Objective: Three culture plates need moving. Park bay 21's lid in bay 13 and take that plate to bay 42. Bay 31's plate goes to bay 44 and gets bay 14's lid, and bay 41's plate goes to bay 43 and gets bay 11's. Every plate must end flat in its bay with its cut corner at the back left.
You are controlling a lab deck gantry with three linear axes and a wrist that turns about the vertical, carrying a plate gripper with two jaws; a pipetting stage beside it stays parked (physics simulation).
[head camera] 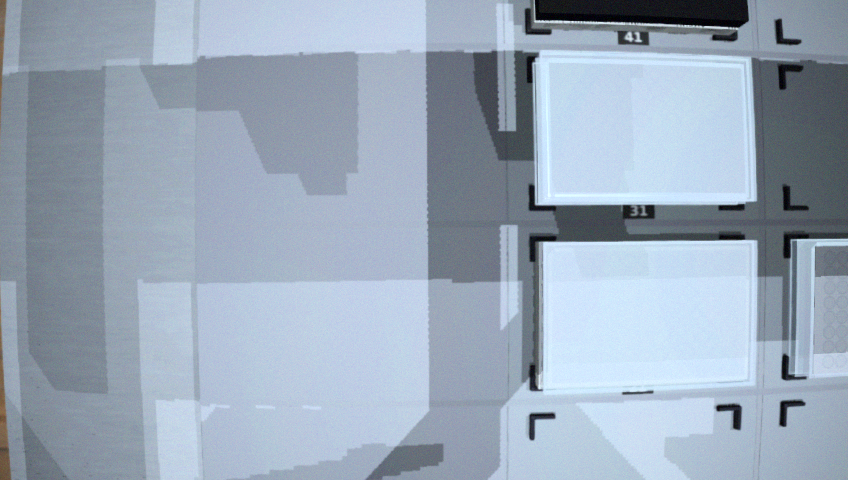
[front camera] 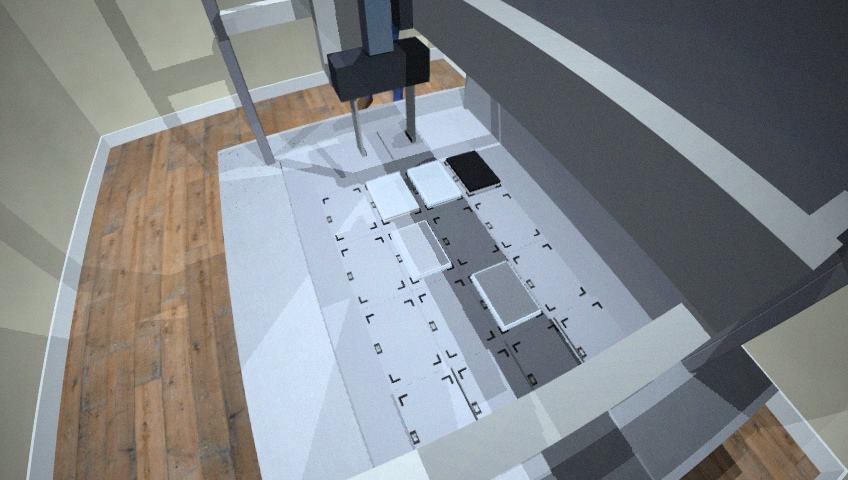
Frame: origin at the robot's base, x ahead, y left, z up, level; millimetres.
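Where they show: gripper, fingertip midpoint: [front camera: 386,144]; robot's base, link origin: [front camera: 324,200].
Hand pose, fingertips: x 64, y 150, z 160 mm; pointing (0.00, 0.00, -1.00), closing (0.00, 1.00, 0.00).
Observation:
Things, the pixels of their centre, and the offset from my fingertips. "spot": a spot on its surface instead.
- black-topped plate, body centre: [front camera: 472,170] 0 mm ahead, 215 mm left, 147 mm down
- Bay 11, surface spot: [head camera: 541,418] spot: 60 mm back, 62 mm right, 157 mm down
My gripper [front camera: 387,148] hangs above the far part of the deck, behind the plates, its two jaws apart and no plate between them. The jaws do not show in the head view. A pale plate [front camera: 392,196] [head camera: 648,318] lies in bay 21, a greyish lower edge showing at its left in the head view. A pale plate [front camera: 434,184] [head camera: 645,127] with nested rim lines lies in bay 31. A black-topped plate [front camera: 474,171] [head camera: 639,10] lies in bay 41. Bay 11 [head camera: 541,418] holds no plate or lid. I cannot make out the cut corners.
A clear-topped plate [front camera: 421,249] [head camera: 830,309] with round wells lies in the row in front of bay 21's plate. Another clear-topped plate [front camera: 505,295] lies further forward and right. A grey post [front camera: 246,95] stands at the back left. A large dark beam [front camera: 595,136] crosses the right side.

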